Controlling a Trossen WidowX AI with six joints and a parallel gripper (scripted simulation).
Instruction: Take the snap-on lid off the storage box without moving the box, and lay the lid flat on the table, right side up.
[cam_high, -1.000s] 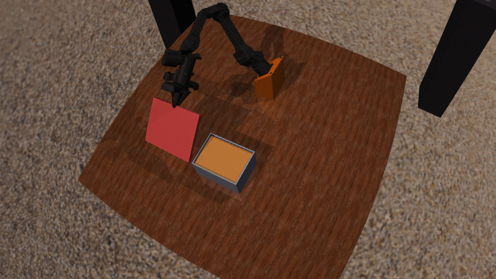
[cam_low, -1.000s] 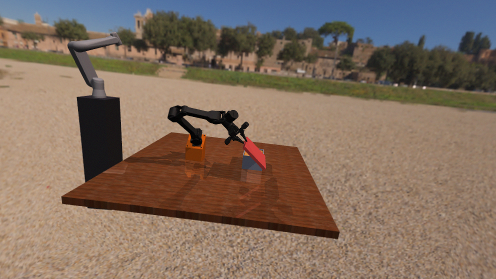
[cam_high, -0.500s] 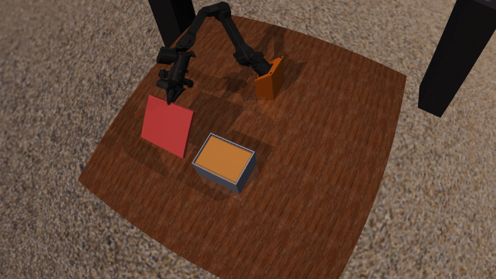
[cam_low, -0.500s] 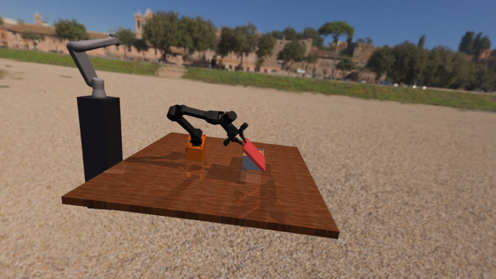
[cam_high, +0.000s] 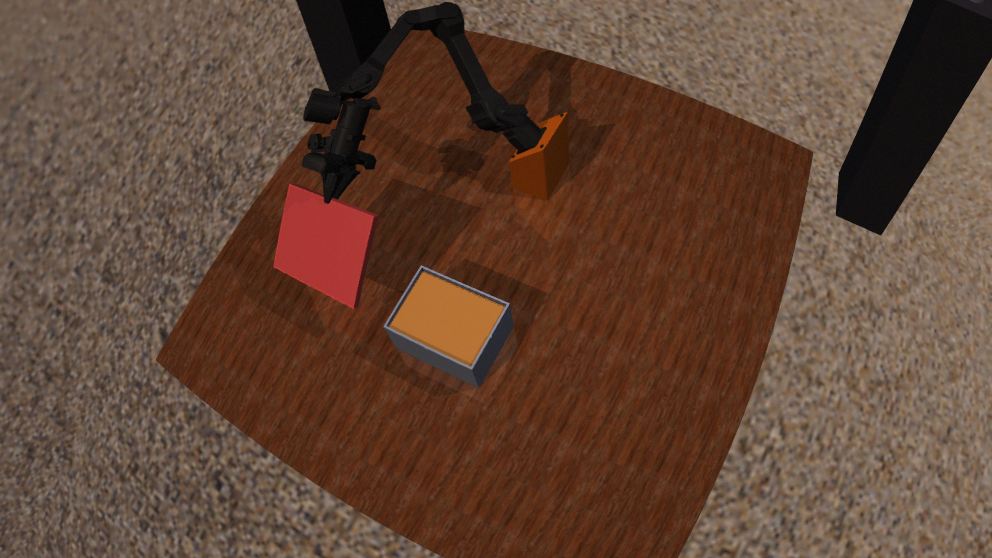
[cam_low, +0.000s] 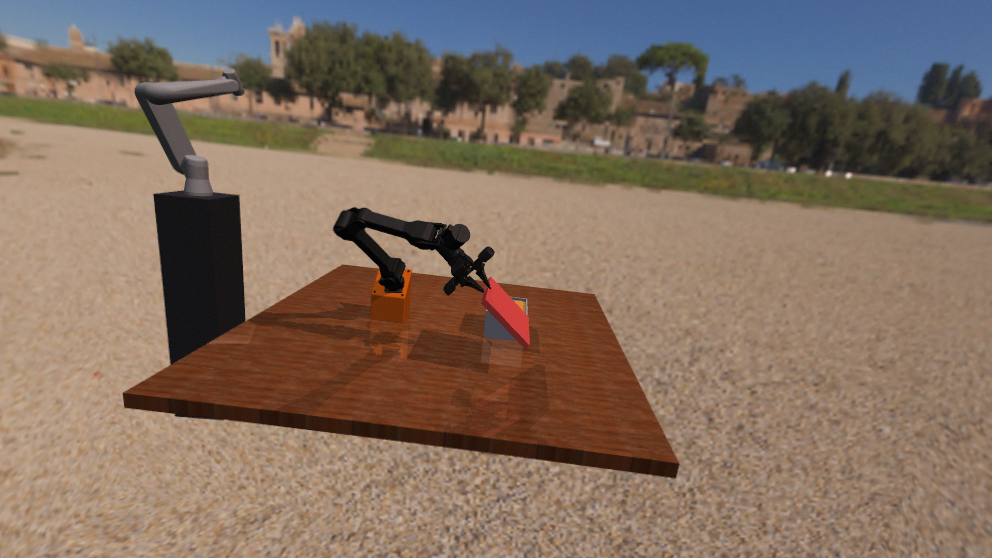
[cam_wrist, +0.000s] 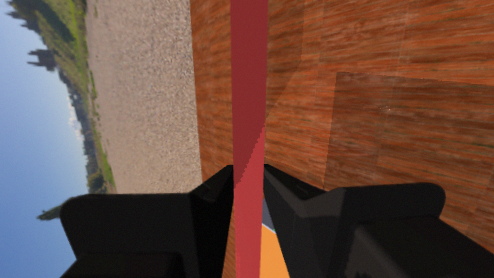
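Now: the red lid 7 cm ahead of my gripper tip and 5 cm below it. The rest, counted from my gripper tip: storage box: 28 cm to the left, 18 cm below, 8 cm ahead.
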